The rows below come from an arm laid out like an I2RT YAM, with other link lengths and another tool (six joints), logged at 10 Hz.
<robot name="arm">
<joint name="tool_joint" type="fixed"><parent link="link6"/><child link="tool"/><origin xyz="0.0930 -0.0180 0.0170" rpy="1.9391 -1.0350 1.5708"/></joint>
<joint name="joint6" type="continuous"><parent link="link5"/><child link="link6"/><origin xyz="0.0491 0.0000 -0.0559"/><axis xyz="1 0 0"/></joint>
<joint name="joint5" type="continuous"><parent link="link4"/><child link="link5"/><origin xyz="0.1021 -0.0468 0.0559"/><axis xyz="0 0 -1"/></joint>
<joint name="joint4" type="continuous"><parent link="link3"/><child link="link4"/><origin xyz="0.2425 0.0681 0.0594"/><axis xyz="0 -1 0"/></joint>
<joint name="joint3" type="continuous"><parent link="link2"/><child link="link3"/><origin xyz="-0.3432 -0.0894 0.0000"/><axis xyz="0 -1 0"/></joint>
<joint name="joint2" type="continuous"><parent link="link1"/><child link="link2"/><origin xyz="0.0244 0.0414 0.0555"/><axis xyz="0 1 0"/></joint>
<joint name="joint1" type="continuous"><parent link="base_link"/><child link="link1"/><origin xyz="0.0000 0.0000 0.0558"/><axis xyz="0 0 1"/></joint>
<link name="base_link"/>
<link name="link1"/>
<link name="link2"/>
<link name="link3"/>
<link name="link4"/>
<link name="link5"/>
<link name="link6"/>
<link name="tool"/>
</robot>
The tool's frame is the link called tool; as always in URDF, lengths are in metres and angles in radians. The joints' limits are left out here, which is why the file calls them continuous.
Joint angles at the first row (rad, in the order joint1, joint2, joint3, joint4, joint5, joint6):
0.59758 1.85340 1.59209 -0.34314 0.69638 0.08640
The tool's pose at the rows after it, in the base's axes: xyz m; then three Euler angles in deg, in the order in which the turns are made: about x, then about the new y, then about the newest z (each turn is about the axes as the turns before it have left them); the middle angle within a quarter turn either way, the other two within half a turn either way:
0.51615 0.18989 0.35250 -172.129 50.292 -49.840
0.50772 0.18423 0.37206 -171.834 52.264 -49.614
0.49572 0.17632 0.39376 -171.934 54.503 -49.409
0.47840 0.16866 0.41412 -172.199 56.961 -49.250
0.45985 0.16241 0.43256 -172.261 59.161 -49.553
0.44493 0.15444 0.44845 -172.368 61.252 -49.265
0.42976 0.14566 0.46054 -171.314 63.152 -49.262
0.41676 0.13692 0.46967 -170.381 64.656 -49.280
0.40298 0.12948 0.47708 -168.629 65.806 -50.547
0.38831 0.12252 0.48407 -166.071 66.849 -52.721
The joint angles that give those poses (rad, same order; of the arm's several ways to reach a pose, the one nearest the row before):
0.59797 1.82096 1.59207 -0.34465 0.70707 0.07572
0.60064 1.78398 1.59210 -0.34467 0.72195 0.06886
0.60445 1.73590 1.58255 -0.33971 0.74216 0.05207
0.61665 1.67601 1.55279 -0.32292 0.77153 0.03224
0.63343 1.61649 1.52263 -0.30765 0.80014 0.00859
0.64259 1.56652 1.49976 -0.29201 0.82264 -0.00859
0.64984 1.51466 1.46925 -0.27522 0.83562 -0.00972
0.65366 1.46926 1.44216 -0.26263 0.84402 -0.01048
0.66016 1.42156 1.41166 -0.25160 0.84632 -0.01697
0.66891 1.37120 1.38035 -0.24165 0.84554 -0.02539

